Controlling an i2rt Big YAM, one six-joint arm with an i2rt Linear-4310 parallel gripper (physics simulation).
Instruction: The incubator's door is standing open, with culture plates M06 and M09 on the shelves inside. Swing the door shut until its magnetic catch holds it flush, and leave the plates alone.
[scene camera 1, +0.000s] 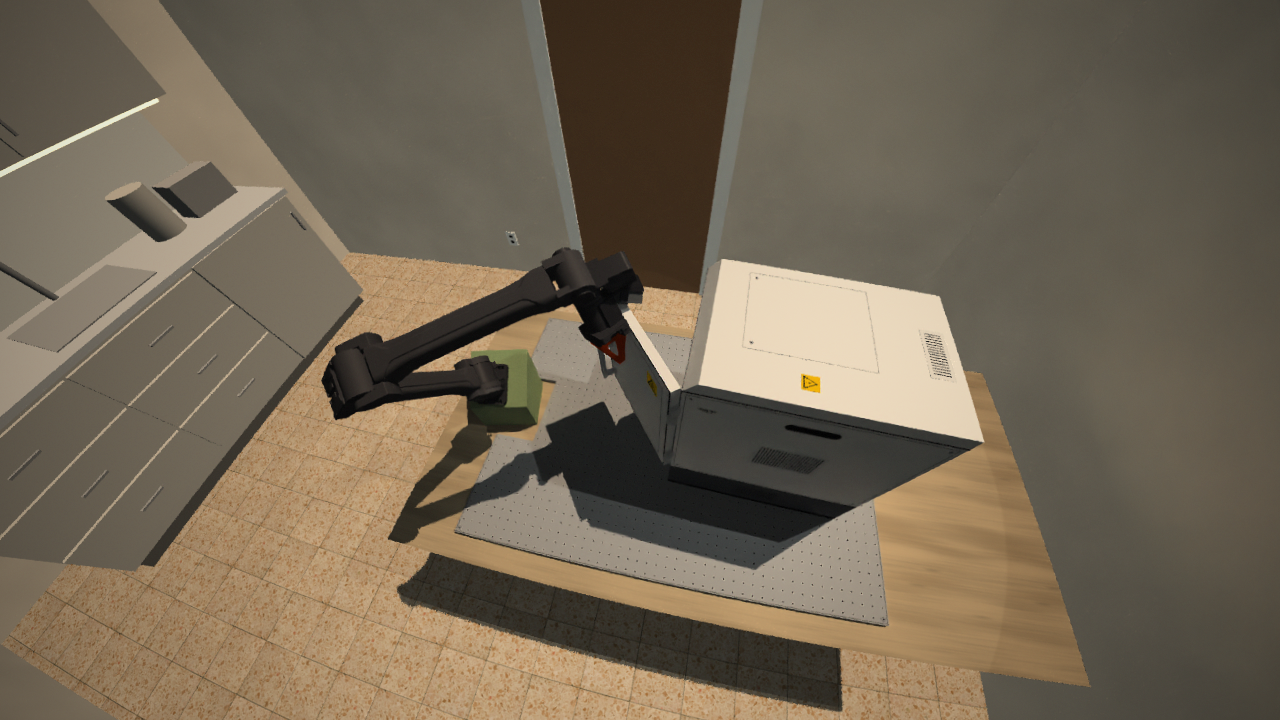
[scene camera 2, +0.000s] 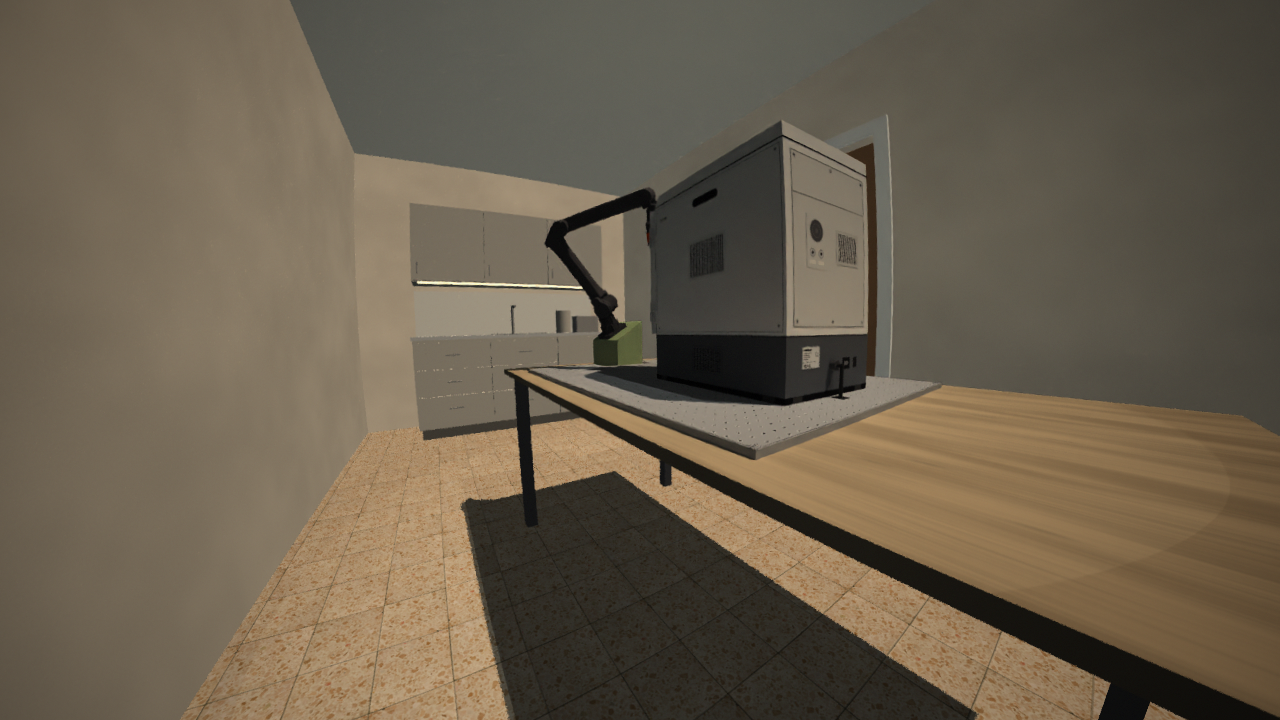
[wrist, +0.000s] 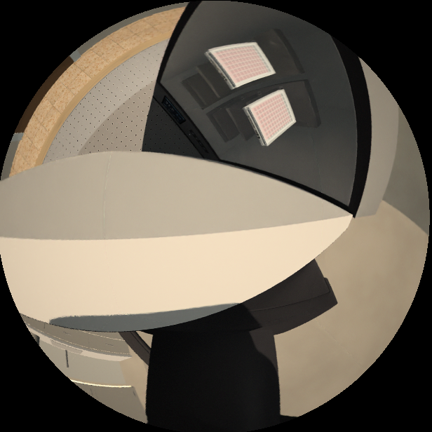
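Where they show: gripper, fingertip midpoint: (scene camera 1: 622, 361); arm's base, origin of the base link: (scene camera 1: 493, 384) (scene camera 2: 613, 332).
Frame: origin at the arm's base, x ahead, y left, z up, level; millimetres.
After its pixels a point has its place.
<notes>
The incubator (scene camera 1: 832, 349) {x 787, y -175, z 407 mm} (scene camera 2: 720, 268) {x 801, y -308, z 148 mm} is a white cabinet on a dark base. Its door (scene camera 1: 664, 410) {x 496, y -228, z 282 mm} (wrist: 125, 200) stands open at an angle, hinged at the cabinet's front side edge. My gripper (scene camera 1: 614, 356) {x 409, y -113, z 282 mm} (scene camera 2: 648, 237) {x 409, y -113, z 282 mm} is shut and empty. Its red fingers are at the door's outer face, near the upper free edge; whether they touch it is unclear. In the wrist view the door hides the fingertips. Two pink-and-white culture plates, an upper plate (wrist: 244, 64) and a lower plate (wrist: 270, 117), lie on separate shelves inside; I cannot read which is M06 or M09.
The incubator stands on a grey perforated board (scene camera 1: 805, 591) {x 862, y -525, z -143 mm} (scene camera 2: 716, 429) {x 967, y -566, z -142 mm} on a wooden table (scene camera 1: 957, 555) {x 1312, y -456, z -155 mm} (scene camera 2: 1029, 483) {x 1320, y -490, z -155 mm}. The arm's green base block (scene camera 1: 520, 394) {x 83, y -26, z -16 mm} (scene camera 2: 619, 347) {x 103, y -47, z -66 mm} is at the table's end, in front of the incubator. Grey cabinets (scene camera 1: 170, 376) (scene camera 2: 452, 376) stand beyond it.
</notes>
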